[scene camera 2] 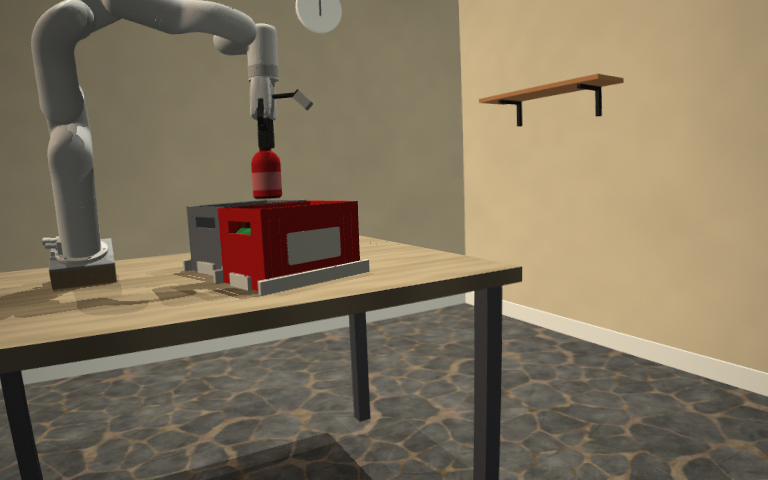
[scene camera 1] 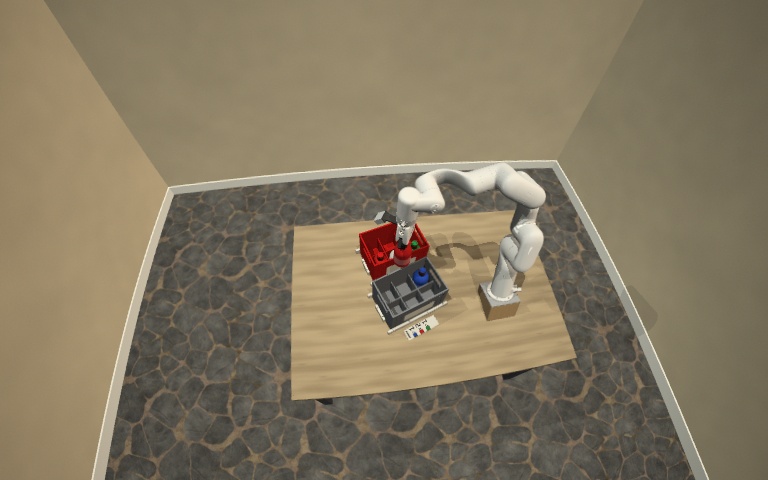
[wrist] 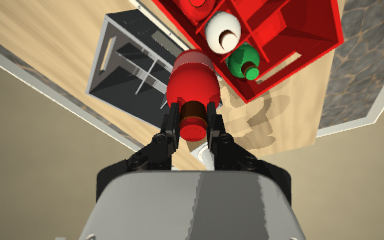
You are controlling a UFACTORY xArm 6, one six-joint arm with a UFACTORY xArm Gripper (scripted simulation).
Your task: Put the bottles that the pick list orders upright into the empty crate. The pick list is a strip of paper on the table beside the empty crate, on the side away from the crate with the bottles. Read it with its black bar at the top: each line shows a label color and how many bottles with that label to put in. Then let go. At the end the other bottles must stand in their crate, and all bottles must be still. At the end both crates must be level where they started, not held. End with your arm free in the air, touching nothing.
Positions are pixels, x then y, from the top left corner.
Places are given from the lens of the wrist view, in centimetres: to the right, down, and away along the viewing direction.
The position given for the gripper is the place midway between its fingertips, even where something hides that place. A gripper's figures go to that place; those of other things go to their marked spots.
gripper (wrist: pixel 193 112): 0, -1, 14
red bottle (wrist: pixel 193 83): 0, -4, 14
grey crate (wrist: pixel 128 61): -20, -19, 40
green bottle (wrist: pixel 243 63): 12, -13, 28
The marked spots on the red bottle and the green bottle are 21 cm apart.
